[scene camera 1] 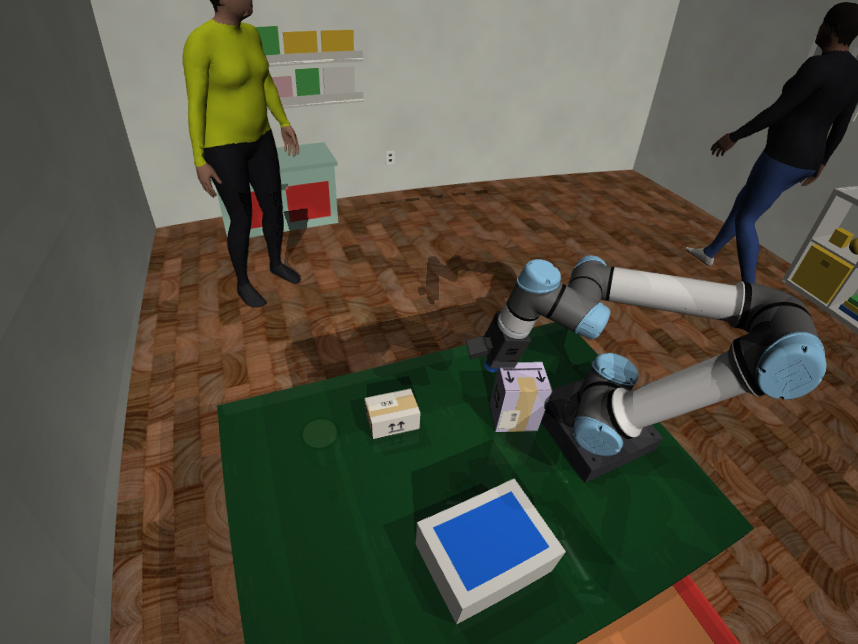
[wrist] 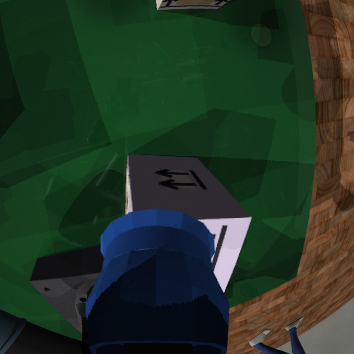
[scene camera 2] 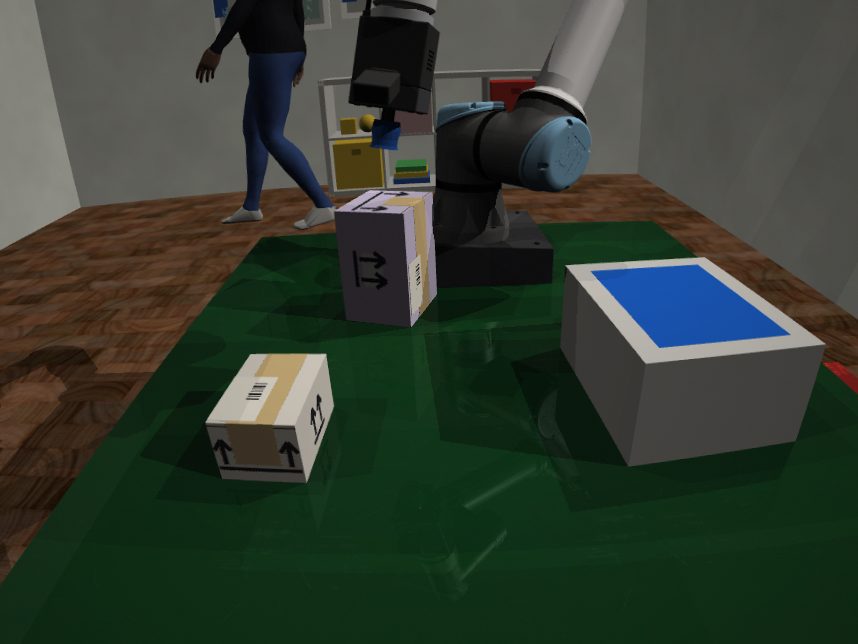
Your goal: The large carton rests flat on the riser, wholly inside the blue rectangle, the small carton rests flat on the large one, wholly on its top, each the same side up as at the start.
My suction cup [scene camera 2: 385, 134] holds nothing. The cup is 23 cm from the middle of a large carton [scene camera 2: 386, 245], above it. The table carries a riser with blue rectangle [scene camera 2: 680, 360] and a small carton [scene camera 2: 268, 426].
The large carton shows as well in scene camera 1 [scene camera 1: 520, 395] and in the wrist view [wrist: 178, 183]. The riser with blue rectangle also shows in scene camera 1 [scene camera 1: 479, 552]. The small carton shows as well in scene camera 1 [scene camera 1: 397, 412]. The wrist view does not show the riser with blue rectangle: it is out of frame.
